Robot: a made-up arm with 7 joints. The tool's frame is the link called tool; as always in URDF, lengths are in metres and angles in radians. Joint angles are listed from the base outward.
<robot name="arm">
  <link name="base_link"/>
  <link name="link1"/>
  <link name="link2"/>
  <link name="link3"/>
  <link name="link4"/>
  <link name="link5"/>
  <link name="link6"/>
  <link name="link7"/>
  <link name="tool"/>
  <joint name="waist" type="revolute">
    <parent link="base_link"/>
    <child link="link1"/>
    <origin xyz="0 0 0.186" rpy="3.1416 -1.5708 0"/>
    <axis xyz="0 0 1"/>
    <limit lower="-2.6" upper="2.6"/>
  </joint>
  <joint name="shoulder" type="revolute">
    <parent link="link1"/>
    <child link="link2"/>
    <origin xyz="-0.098 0.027 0.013" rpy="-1.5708 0 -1.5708"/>
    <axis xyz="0 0 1"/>
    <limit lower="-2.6" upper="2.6"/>
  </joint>
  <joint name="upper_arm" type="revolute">
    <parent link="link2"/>
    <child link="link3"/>
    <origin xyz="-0.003 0.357 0.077" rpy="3.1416 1.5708 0"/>
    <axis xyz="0 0 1"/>
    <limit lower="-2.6" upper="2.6"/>
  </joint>
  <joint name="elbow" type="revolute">
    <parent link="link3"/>
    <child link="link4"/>
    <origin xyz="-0.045 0.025 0.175" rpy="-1.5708 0 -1.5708"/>
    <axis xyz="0 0 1"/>
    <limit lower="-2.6" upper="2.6"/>
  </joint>
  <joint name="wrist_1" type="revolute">
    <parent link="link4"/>
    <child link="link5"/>
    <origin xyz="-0.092 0.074 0.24" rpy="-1.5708 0 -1.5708"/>
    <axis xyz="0 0 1"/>
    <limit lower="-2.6" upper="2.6"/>
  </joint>
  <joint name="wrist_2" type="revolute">
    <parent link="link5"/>
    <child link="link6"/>
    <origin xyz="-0.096 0.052 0.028" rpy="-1.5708 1.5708 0"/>
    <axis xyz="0 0 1"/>
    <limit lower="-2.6" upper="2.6"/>
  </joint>
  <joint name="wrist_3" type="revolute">
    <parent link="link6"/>
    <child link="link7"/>
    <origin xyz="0.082 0.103 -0.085" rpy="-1.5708 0 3.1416"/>
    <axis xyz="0 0 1"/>
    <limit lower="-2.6" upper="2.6"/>
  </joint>
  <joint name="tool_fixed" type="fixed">
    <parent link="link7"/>
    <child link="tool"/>
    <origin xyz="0.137 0.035 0.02" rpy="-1.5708 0 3.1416"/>
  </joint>
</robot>
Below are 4 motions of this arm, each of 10 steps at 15 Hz.
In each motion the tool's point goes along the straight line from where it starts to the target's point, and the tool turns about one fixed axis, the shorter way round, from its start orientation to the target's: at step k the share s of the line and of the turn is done. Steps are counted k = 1, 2, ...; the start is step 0. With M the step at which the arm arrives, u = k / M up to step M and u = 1 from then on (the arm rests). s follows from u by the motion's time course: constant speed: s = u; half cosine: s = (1 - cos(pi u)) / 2; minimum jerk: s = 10 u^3 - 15 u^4 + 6 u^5.
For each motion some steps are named. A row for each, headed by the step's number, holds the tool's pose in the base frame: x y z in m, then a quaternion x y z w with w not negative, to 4 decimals.
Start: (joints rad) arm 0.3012 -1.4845 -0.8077 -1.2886 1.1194 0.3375 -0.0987
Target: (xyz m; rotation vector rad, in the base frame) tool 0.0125 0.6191 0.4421 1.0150 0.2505 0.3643
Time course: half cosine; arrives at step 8
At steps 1, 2, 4, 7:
1: -0.2044 0.6552 0.1717 0.0214 0.1606 0.1479 0.9756
2: -0.1800 0.6512 0.2022 0.0756 0.1577 0.1527 0.9727
4: -0.1003 0.6379 0.3015 0.2500 0.1448 0.1648 0.9431
7: 0.0039 0.6205 0.4314 0.4652 0.1212 0.1727 0.8597

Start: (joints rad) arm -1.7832 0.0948 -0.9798 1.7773 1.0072 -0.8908 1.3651
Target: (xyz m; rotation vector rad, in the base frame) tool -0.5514 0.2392 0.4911 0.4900 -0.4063 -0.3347
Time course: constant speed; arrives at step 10
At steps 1, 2, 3, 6, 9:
1: -0.6191 -0.0537 0.6395 0.7466 -0.1485 0.0189 0.6482
2: -0.6116 -0.0212 0.6230 0.7013 -0.1574 -0.0024 0.6952
3: -0.6041 0.0114 0.6065 0.6527 -0.1656 -0.0237 0.7389
6: -0.5815 0.1090 0.5570 0.4892 -0.1852 -0.0864 0.8479
9: -0.5589 0.2067 0.5076 0.3046 -0.1968 -0.1454 0.9205

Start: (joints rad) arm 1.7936 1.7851 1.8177 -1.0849 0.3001 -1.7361 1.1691
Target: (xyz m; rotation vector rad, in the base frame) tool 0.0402 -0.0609 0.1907 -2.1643 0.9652 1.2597
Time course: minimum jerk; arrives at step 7
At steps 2, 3, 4, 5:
2: 0.0504 -0.0997 0.1378 -0.6681 0.1692 0.5610 0.4586
3: 0.0477 -0.0896 0.1516 -0.7066 0.2191 0.5395 0.4021
4: 0.0446 -0.0776 0.1680 -0.7451 0.2760 0.5088 0.3312
5: 0.0419 -0.0675 0.1818 -0.7714 0.3218 0.4787 0.2686

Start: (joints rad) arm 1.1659 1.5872 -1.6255 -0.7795 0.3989 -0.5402 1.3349
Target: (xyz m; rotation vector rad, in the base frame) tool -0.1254 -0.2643 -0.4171 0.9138 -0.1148 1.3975
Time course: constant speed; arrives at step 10
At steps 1, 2, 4, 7, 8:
1: -0.0196 -0.2522 -0.5524 0.3682 -0.3455 0.7237 0.4704
2: -0.0313 -0.2535 -0.5374 0.3750 -0.3144 0.7170 0.4964
4: -0.0548 -0.2562 -0.5073 0.3867 -0.2507 0.6999 0.5457
7: -0.0901 -0.2603 -0.4622 0.3992 -0.1520 0.6651 0.6125
8: -0.1019 -0.2616 -0.4472 0.4019 -0.1185 0.6512 0.6327

